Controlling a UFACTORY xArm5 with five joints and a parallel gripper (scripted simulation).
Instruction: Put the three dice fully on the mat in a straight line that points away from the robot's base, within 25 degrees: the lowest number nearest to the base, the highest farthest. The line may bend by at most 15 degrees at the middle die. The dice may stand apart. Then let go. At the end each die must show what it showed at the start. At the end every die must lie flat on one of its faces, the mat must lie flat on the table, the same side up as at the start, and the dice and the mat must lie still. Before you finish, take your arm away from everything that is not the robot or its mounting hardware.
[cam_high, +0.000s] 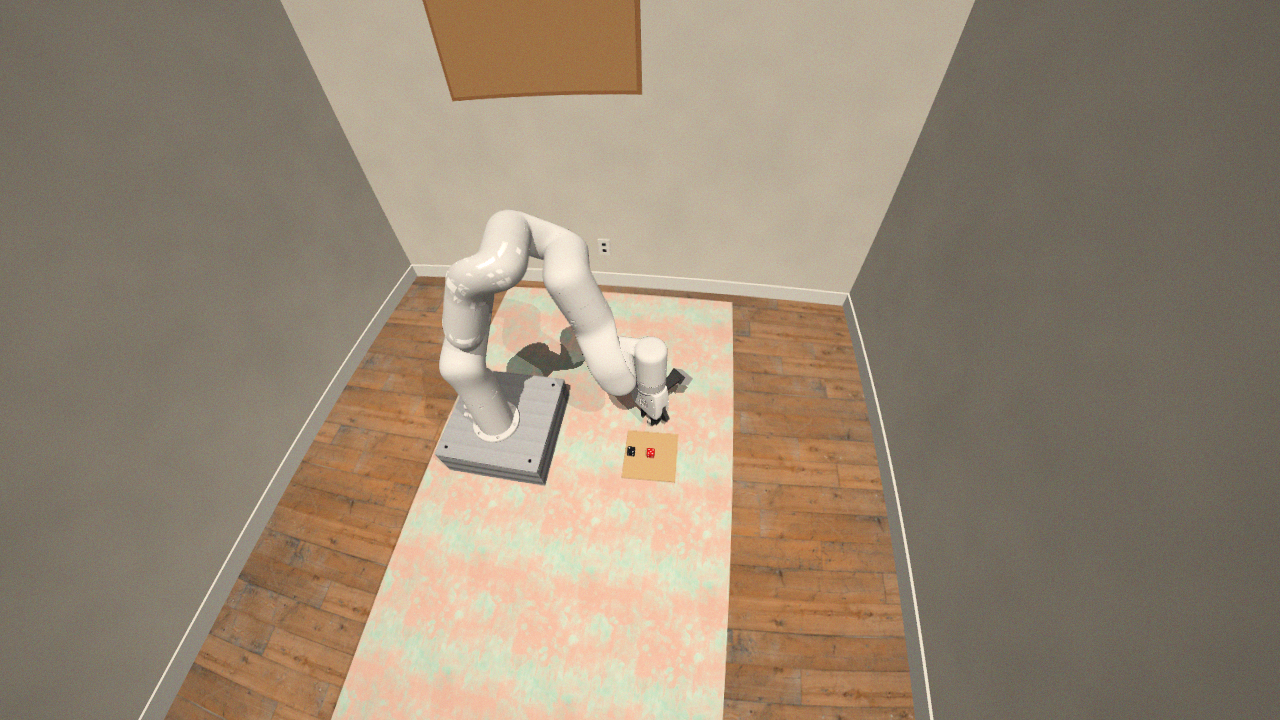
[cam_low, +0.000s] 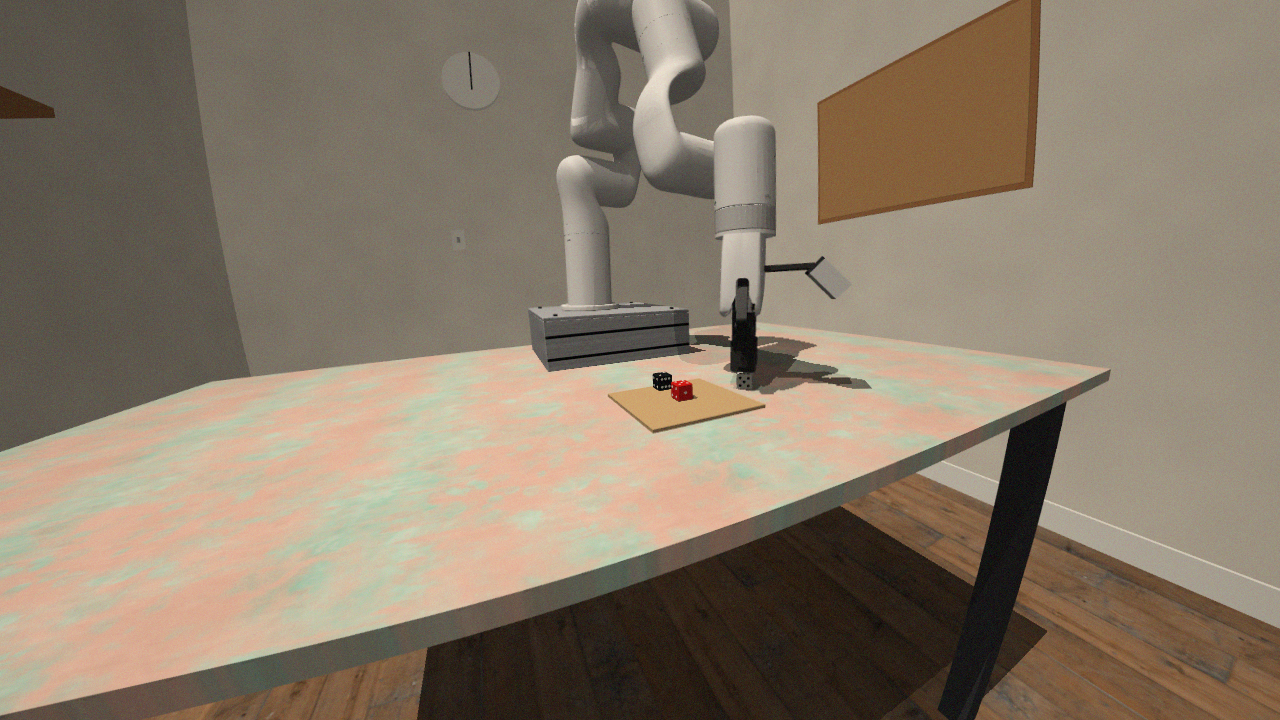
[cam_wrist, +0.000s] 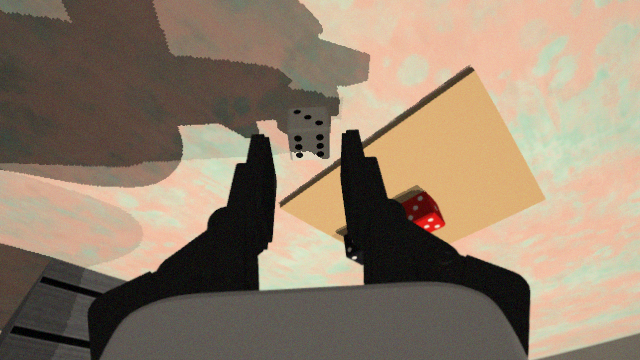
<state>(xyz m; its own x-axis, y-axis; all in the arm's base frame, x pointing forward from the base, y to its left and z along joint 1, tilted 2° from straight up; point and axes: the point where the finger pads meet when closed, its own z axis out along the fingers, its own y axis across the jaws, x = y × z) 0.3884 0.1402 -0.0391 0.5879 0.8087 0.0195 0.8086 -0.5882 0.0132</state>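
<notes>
My hand is 40 mm above the white die. From my hand the other things lie so: black die: 30 mm behind, 110 mm to the right, 30 mm below; red die: 20 mm ahead, 100 mm to the right, 30 mm below; tan mat: 20 mm ahead, 100 mm to the right, 40 mm below.
</notes>
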